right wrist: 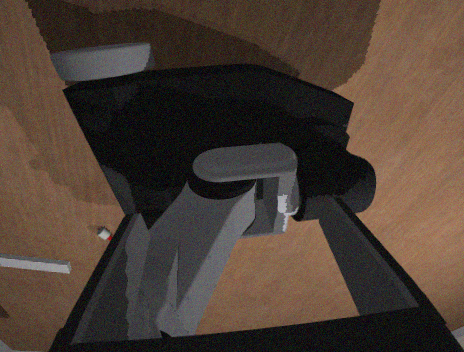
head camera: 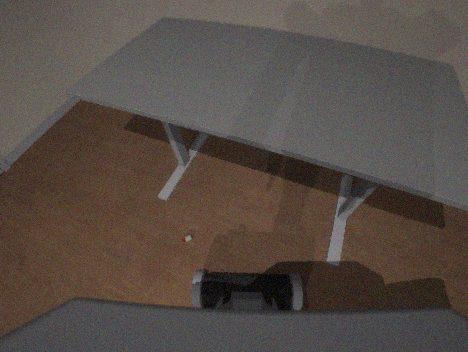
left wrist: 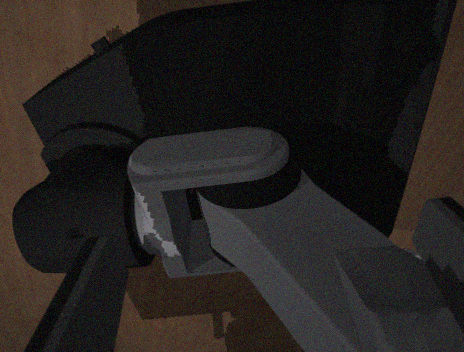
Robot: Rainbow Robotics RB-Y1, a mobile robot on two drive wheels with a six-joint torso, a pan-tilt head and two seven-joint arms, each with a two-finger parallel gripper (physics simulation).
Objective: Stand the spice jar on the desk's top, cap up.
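Seen in the pictures: left gripper, fingertip midpoint: (left wrist: 268, 237); right gripper, fingertip midpoint: (right wrist: 235, 217); robot's base at its link origin: (head camera: 246, 291).
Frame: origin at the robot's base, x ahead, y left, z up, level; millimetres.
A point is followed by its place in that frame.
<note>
The spice jar (head camera: 188, 238) @[x 305, y 383, z 37 mm] (right wrist: 104, 233) @[x 300, y 376, z 30 mm] is a tiny white thing with a red end. It lies on its side on the wood floor, in front of the desk and ahead and to the left of the robot's base. The desk's grey top (head camera: 200, 75) @[x 680, y 191, z 951 mm] fills the upper part of the head view. My right gripper (right wrist: 235, 217) @[x -234, y -217, z 547 mm] is open and empty, with the jar outside its left finger in the right wrist view. My left gripper (left wrist: 268, 237) @[x -230, y 218, z 546 mm] is open, with no object seen between its fingers. Neither gripper shows in the head view.
The desk's left foot (head camera: 172, 182) and right foot (head camera: 336, 242) (right wrist: 35, 264) stand on the floor. The robot's wheeled base (head camera: 247, 292) is at the bottom of the head view. A wall skirting (head camera: 42, 132) @[x 1335, y 2121, z 20 mm] runs along the left.
</note>
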